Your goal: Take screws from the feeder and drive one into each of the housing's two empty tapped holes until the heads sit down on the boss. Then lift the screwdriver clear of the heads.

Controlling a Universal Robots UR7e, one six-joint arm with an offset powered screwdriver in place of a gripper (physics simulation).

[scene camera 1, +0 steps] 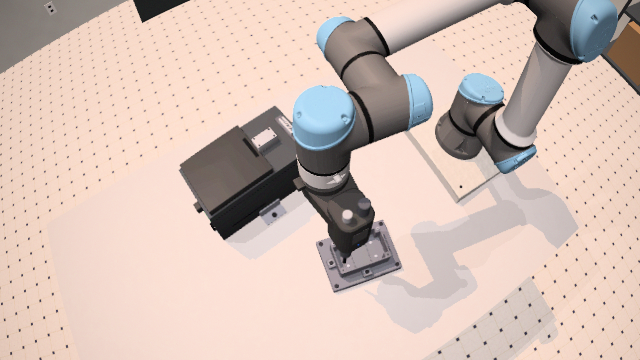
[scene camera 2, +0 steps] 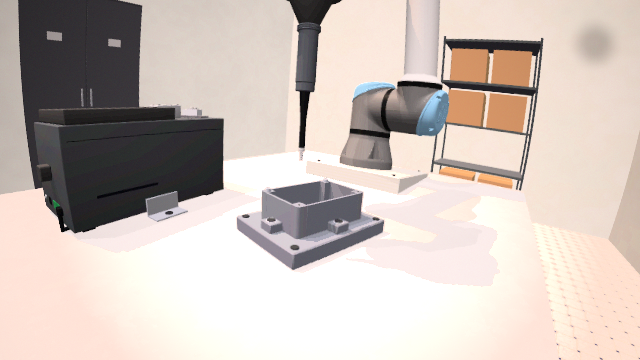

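The grey housing point(scene camera 1: 354, 269) point(scene camera 2: 330, 214) is an open box on a grey base plate point(scene camera 1: 351, 283) point(scene camera 2: 265, 242). Its corner bosses show as small spots; which holes are empty is too small to tell. My screwdriver point(scene camera 1: 344, 259) point(scene camera 2: 301, 149) points down, upright, with a small silvery screw point(scene camera 2: 301, 155) at the bit's end. The screw is clear of the housing, above its rim in scene camera 2. In scene camera 1 the bit overlaps the housing's left part and the tool body hides some of the rim. The black screw feeder point(scene camera 1: 227, 170) point(scene camera 2: 145, 162) stands to the left.
A small metal bracket point(scene camera 1: 273, 214) point(scene camera 2: 162, 206) sits beside the feeder. The arm's base stands on a pale plate point(scene camera 1: 457, 192) point(scene camera 2: 350, 175) behind the housing. A dark cabinet point(scene camera 2: 112, 70) and a shelf rack point(scene camera 2: 490, 89) stand in the background.
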